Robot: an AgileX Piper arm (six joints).
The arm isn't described. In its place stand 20 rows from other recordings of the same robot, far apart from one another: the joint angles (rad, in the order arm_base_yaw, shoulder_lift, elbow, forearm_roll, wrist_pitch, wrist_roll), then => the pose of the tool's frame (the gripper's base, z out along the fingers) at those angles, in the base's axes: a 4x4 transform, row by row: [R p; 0 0 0 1], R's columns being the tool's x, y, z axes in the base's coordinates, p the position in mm.
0.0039, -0.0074, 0.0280, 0.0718, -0.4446, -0.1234 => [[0.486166 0.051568 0.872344 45.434], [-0.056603 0.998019 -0.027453 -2.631], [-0.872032 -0.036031 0.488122 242.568], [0 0 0 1]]
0.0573, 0.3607, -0.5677, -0.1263, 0.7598, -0.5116 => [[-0.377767 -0.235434 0.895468 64.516], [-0.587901 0.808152 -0.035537 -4.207], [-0.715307 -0.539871 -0.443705 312.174], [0 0 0 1]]
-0.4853, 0.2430, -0.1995, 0.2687, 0.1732, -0.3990 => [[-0.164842 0.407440 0.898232 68.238], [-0.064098 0.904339 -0.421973 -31.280], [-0.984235 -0.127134 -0.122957 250.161], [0 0 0 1]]
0.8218, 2.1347, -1.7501, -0.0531, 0.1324, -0.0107 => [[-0.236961 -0.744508 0.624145 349.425], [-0.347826 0.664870 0.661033 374.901], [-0.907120 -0.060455 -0.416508 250.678], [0 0 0 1]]
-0.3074, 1.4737, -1.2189, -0.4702, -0.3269, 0.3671 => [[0.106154 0.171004 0.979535 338.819], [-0.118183 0.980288 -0.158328 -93.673], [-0.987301 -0.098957 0.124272 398.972], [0 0 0 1]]
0.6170, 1.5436, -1.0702, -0.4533, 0.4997, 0.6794 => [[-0.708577 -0.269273 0.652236 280.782], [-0.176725 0.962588 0.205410 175.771], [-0.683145 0.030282 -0.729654 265.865], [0 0 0 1]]
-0.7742, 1.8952, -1.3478, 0.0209, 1.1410, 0.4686 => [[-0.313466 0.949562 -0.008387 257.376], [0.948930 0.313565 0.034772 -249.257], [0.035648 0.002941 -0.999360 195.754], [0 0 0 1]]
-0.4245, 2.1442, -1.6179, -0.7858, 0.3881, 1.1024 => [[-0.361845 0.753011 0.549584 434.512], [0.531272 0.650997 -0.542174 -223.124], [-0.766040 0.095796 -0.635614 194.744], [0 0 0 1]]
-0.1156, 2.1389, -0.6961, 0.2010, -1.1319, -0.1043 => [[-0.233105 0.284038 0.930045 342.418], [0.009312 0.957001 -0.289936 -56.317], [-0.972407 -0.058925 -0.225727 79.453], [0 0 0 1]]
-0.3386, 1.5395, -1.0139, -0.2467, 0.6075, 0.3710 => [[-0.732170 0.525535 0.433290 290.449], [0.432459 0.850149 -0.300376 -115.734], [-0.526219 -0.032547 -0.849726 242.612], [0 0 0 1]]
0.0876, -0.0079, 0.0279, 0.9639, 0.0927, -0.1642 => [[-0.106745 -0.123962 0.986529 55.914], [0.707040 0.688139 0.162971 11.857], [-0.699071 0.714911 0.014191 199.449], [0 0 0 1]]
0.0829, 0.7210, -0.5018, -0.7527, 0.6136, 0.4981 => [[-0.599535 0.155191 0.785159 136.056], [-0.192613 0.924210 -0.329751 -24.639], [-0.776826 -0.348929 -0.524205 279.518], [0 0 0 1]]
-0.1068, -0.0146, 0.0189, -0.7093, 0.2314, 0.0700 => [[-0.224032 0.150552 0.962883 52.954], [-0.558618 0.789751 -0.253455 -19.348], [-0.798596 -0.594666 -0.092828 191.715], [0 0 0 1]]
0.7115, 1.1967, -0.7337, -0.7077, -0.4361, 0.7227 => [[-0.079498 -0.832361 0.548503 181.749], [0.011519 0.549441 0.835453 189.687], [-0.996768 0.072735 -0.034092 325.301], [0 0 0 1]]
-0.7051, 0.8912, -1.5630, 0.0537, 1.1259, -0.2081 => [[-0.380854 0.552276 0.741581 82.219], [0.082901 0.819190 -0.567498 -64.182], [-0.920911 -0.154656 -0.357776 522.888], [0 0 0 1]]
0.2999, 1.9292, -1.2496, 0.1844, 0.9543, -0.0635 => [[-0.966979 -0.254483 -0.013795 338.398], [-0.253569 0.955248 0.152326 118.892], [-0.025586 0.150794 -0.988234 162.214], [0 0 0 1]]
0.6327, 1.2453, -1.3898, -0.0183, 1.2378, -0.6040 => [[-0.223946 -0.868728 0.441770 189.620], [-0.874457 0.379245 0.302487 137.089], [-0.430318 -0.318568 -0.844595 405.042], [0 0 0 1]]
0.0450, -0.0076, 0.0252, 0.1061, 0.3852, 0.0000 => [[-0.314846 -0.052090 0.947712 52.203], [0.084063 0.993039 0.082508 5.975], [-0.945413 0.105645 -0.308276 170.786], [0 0 0 1]]
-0.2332, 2.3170, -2.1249, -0.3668, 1.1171, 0.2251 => [[-0.883796 0.386196 0.264118 483.004], [0.266592 0.879576 -0.394050 -144.874], [-0.384492 -0.277848 -0.880322 219.644], [0 0 0 1]]
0.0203, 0.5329, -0.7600, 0.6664, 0.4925, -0.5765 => [[-0.093850 -0.307953 0.946761 94.198], [0.026287 0.949861 0.311567 28.516], [-0.995239 0.054128 -0.081049 390.783], [0 0 0 1]]
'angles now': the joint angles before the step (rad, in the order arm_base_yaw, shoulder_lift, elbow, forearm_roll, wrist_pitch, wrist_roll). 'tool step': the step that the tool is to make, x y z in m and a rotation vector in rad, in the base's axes. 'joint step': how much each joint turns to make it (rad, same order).
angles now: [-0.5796 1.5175 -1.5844 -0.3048 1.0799 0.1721]
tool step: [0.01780 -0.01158 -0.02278 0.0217 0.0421 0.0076]
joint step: [0.0000 0.0729 0.0000 -0.0040 -0.0270 0.0001]
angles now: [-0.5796 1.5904 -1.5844 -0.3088 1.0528 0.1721]
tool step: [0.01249 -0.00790 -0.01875 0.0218 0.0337 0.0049]
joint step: [0.0000 0.0557 0.0000 0.0000 -0.0163 0.0001]
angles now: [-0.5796 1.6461 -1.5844 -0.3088 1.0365 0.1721]
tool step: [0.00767 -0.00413 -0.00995 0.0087 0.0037 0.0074]
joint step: [0.0000 0.0300 0.0000 0.0055 -0.0234 -0.0004]
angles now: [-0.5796 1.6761 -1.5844 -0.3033 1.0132 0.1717]
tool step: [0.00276 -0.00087 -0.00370 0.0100 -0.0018 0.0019]
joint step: [0.0000 0.0103 0.0000 0.0094 -0.0066 0.0000]
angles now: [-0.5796 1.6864 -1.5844 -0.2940 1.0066 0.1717]
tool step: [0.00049 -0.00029 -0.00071 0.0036 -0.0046 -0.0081]
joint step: [0.0000 0.0021 0.0000 0.0001 -0.0015 0.0104]
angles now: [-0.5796 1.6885 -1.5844 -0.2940 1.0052 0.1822]
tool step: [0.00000 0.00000 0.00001 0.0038 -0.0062 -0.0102]
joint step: [0.0000 0.0000 0.0000 0.0001 0.0000 0.0125]
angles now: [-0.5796 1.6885 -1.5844 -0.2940 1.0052 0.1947]
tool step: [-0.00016 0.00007 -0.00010 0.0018 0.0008 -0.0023]
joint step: [0.0000 0.0000 0.0000 0.0000 0.0023 0.0020]
